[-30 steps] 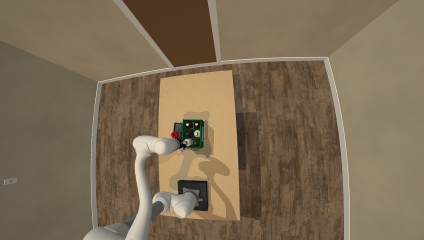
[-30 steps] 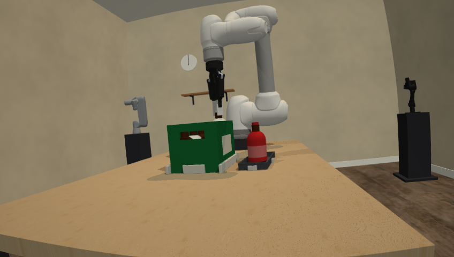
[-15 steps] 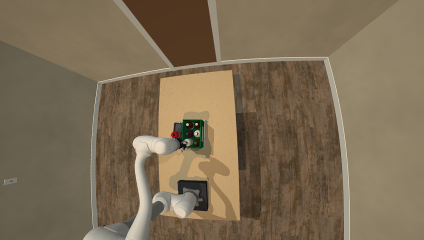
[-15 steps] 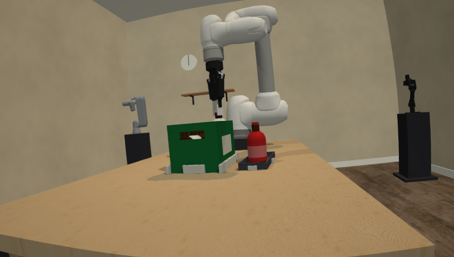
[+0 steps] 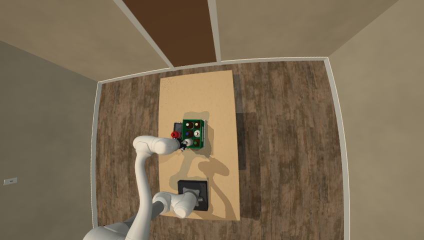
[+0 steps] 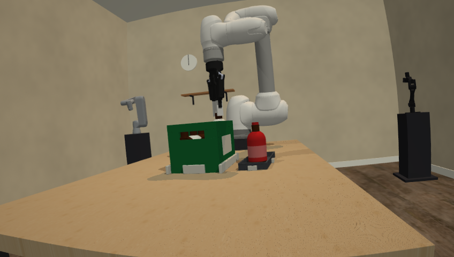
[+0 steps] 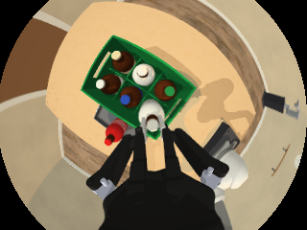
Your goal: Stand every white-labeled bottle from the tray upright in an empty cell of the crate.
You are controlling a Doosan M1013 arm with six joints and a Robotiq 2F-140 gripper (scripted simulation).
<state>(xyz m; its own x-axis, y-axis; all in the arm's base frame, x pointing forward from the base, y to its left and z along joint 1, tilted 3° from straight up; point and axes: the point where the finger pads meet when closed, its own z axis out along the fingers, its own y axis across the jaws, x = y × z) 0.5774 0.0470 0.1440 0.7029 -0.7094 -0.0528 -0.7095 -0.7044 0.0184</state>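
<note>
Now: the white-labeled bottle 90 mm below my hand. From my hand the other things lie so: dark tray 220 mm below, 170 mm to the left, 60 mm ahead; green crate 150 mm below, 90 mm ahead, 40 mm to the right; red-labeled bottle 170 mm to the left, 150 mm below, 60 mm ahead.
</note>
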